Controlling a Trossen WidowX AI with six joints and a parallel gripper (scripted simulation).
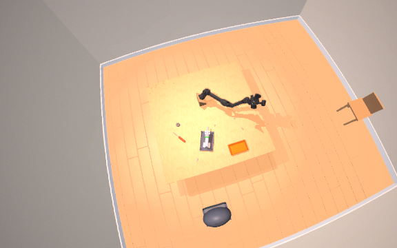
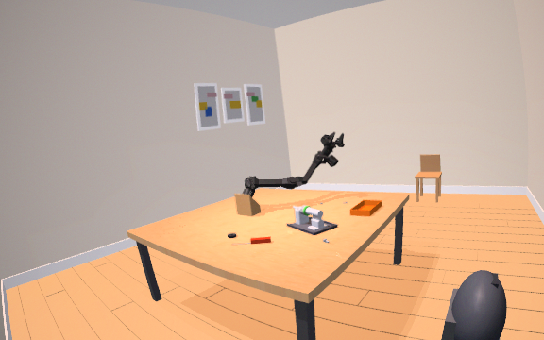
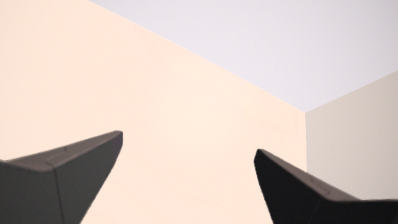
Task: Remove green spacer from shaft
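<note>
Right now the light grey shaft is 550 mm to the right of my gripper tip and 350 mm below it. The rest, counted from my gripper tip: orange tray: 420 mm below, 270 mm to the right, 260 mm ahead; then small green spacer: 570 mm to the right, 350 mm below, 50 mm ahead; then small dark disc: 840 mm to the right, 420 mm below, 220 mm behind.
</note>
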